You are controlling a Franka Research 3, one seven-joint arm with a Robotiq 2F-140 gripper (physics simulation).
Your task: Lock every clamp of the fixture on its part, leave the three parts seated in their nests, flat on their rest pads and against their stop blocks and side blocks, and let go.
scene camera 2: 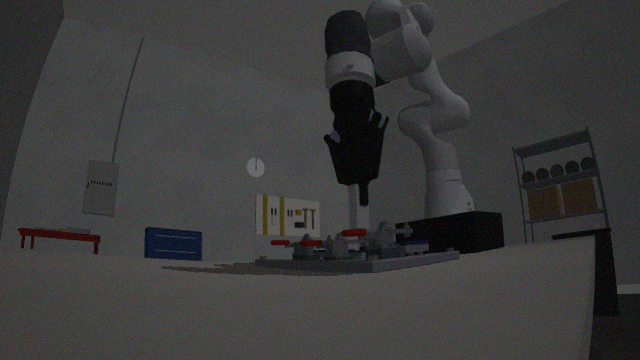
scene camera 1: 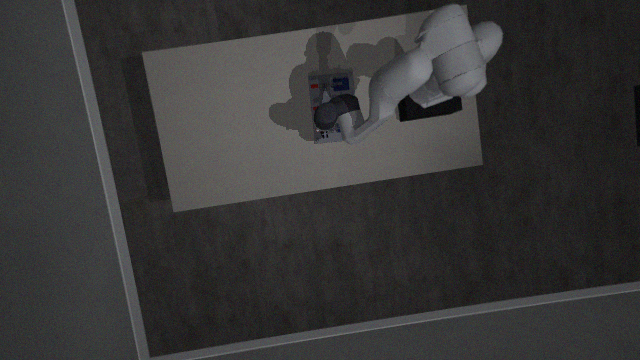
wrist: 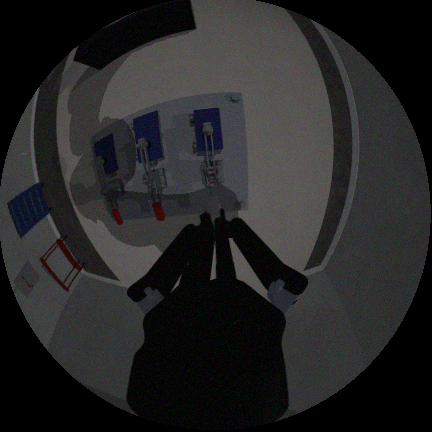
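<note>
The grey fixture plate point(scene camera 1: 318, 140) point(scene camera 2: 320, 265) point(wrist: 234, 150) carries three blue parts, at the right point(wrist: 200, 117), middle point(wrist: 152, 125) and left point(wrist: 106, 143) in the wrist view. A clamp stands at each: right point(wrist: 211, 172), middle point(wrist: 152, 177), left point(wrist: 111, 187); each clamp arm reaches over its part. In scene camera 2 all three red handles point(scene camera 2: 280, 242) point(scene camera 2: 311, 243) point(scene camera 2: 354, 232) lie about level. My gripper point(scene camera 2: 360, 225) point(wrist: 215, 203) is shut and empty, tips down at the right clamp's handle, which it hides in the wrist view. Contact and exact seating cannot be told.
The fixture stands on a pale table point(scene camera 1: 225, 150) point(scene camera 2: 300, 310). The arm's black base block point(scene camera 1: 430, 110) point(scene camera 2: 450, 232) point(wrist: 140, 32) stands at one end. A blue cabinet point(scene camera 2: 173, 243), a red bench point(scene camera 2: 60, 234) and a shelf rack point(scene camera 2: 519, 195) stand beyond.
</note>
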